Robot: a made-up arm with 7 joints.
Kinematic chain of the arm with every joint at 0, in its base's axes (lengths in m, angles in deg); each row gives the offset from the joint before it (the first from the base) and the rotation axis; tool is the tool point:
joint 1: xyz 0 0 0 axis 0 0.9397 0.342
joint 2: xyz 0 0 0 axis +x
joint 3: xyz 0 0 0 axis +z
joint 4: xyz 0.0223 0 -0.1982 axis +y
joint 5: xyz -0.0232 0 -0.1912 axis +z
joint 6: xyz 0 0 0 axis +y
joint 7: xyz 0 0 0 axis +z
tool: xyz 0 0 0
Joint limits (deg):
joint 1: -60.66..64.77
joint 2: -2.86..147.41
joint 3: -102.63..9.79
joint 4: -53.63..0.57
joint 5: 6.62..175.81
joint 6: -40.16..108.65
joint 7: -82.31..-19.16
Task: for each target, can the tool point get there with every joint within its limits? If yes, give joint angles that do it. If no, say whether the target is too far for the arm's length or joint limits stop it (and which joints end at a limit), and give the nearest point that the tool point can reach.
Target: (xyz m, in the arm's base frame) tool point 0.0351 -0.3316 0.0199
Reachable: no: joint limits stop it (at a limit: joint 1, joint 2, joint 4) | nearest point 0.2478 -0.2274 -0.1496 | short by 0.291 m
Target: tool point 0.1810 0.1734 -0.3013
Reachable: yes | joints -23.28 31.37 -29.35 -10.84 40.01 43.51 -60.58
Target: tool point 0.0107 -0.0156 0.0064
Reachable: no: joint limits stop it (at a limit: joint 1, joint 2, joint 4) | nearest point 0.3013 -0.1935 -0.0853 | short by 0.353 m
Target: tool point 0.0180 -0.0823 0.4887
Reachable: no: too far | nearest point 0.0101 0.1370 0.3415 | short by 0.264 m
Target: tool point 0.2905 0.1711 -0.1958
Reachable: yes | joints -44.44 45.06 -63.23 -25.44 67.62 52.64 -52.05
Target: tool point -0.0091 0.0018 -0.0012
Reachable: no: joint limits stop it (at a limit: joint 1, joint 3, joint 4) | nearest point -0.3432 0.0905 -0.0974 | short by 0.359 m
